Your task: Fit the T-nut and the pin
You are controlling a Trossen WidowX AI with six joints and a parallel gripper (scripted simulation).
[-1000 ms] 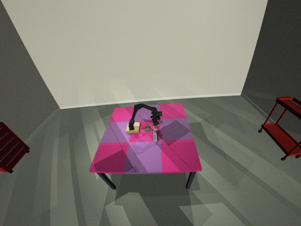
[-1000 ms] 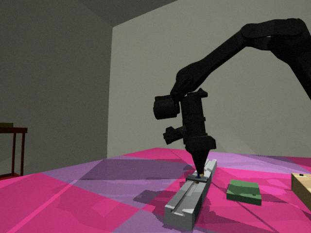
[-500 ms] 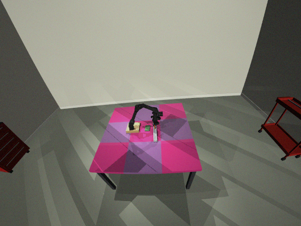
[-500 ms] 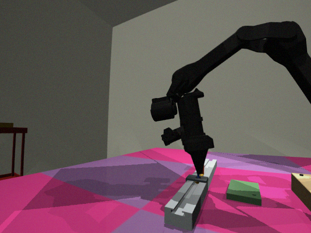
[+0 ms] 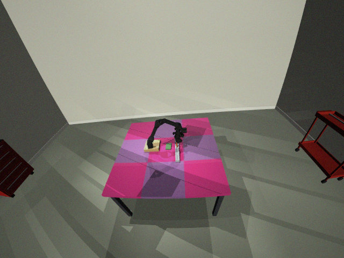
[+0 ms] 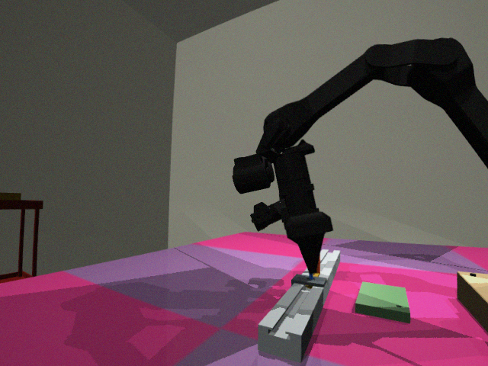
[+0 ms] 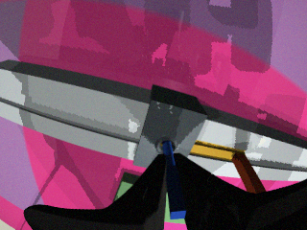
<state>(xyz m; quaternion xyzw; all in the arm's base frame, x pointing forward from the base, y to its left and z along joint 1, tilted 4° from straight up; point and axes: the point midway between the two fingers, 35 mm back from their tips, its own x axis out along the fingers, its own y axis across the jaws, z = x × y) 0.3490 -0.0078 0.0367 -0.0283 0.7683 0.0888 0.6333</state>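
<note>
Now: gripper tip 12 cm past the green tray, 4 cm above it and 1 cm to the right of it. Also, from my gripper tip: blue pin right at my gripper tip.
</note>
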